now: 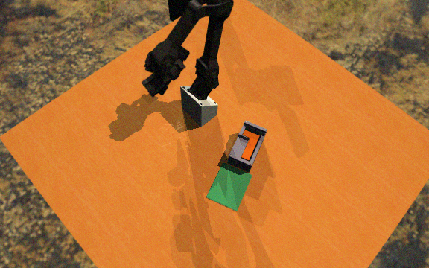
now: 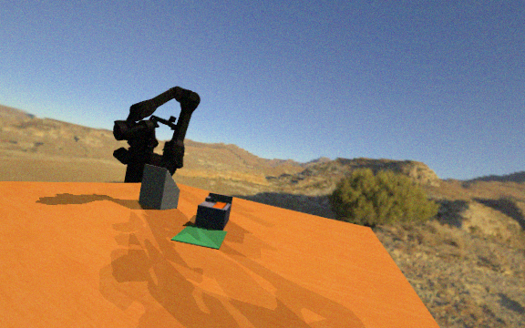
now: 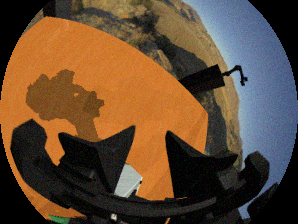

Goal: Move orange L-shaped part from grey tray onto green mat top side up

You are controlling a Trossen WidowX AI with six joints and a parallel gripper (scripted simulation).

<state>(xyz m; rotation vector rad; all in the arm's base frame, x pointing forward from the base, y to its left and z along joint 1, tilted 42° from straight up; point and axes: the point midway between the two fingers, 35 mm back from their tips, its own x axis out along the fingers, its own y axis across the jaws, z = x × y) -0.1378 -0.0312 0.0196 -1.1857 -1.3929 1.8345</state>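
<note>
My gripper tip is 41 cm short of the orange L-shaped part, 1 cm to the left of it and 9 cm above it. The rest, counted from my gripper tip: green mat: 46 cm ahead, 17 cm to the right, 16 cm below.
</note>
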